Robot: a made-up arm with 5 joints.
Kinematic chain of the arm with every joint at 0, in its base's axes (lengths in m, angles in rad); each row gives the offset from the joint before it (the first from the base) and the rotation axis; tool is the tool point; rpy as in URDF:
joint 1: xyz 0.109 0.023 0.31 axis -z
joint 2: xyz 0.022 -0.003 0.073 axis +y
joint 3: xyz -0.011 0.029 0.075 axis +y
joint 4: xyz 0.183 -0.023 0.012 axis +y
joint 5: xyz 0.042 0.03 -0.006 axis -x
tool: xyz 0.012 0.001 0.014 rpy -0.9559 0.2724 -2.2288
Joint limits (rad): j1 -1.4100..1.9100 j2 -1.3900..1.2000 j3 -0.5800..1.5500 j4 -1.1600..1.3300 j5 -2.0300..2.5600
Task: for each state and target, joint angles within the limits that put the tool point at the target. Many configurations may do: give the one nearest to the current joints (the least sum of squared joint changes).
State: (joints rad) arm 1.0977 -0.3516 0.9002 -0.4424 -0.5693
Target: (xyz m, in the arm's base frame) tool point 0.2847 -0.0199 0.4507
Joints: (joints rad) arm 0.3898 -0.8476 0.9852 -0.8263 -0.5061
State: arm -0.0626 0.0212 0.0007 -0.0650 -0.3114
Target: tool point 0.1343 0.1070 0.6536
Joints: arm -0.9103 -0.5232 -0.4557 -0.1724 -0.1742
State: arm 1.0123 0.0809 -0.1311 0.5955 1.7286
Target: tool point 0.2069 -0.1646 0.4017
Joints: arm 1.3106 -0.0975 0.1816 0.9372 1.8163
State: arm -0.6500 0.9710 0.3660 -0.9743 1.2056
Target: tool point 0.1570 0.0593 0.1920
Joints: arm 0.2334 1.2000 0.7447 -0.5212 1.2018
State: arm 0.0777 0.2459 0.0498 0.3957 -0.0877
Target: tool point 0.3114 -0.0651 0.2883
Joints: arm 0.5576 0.5265 0.2392 0.4154 -0.1173
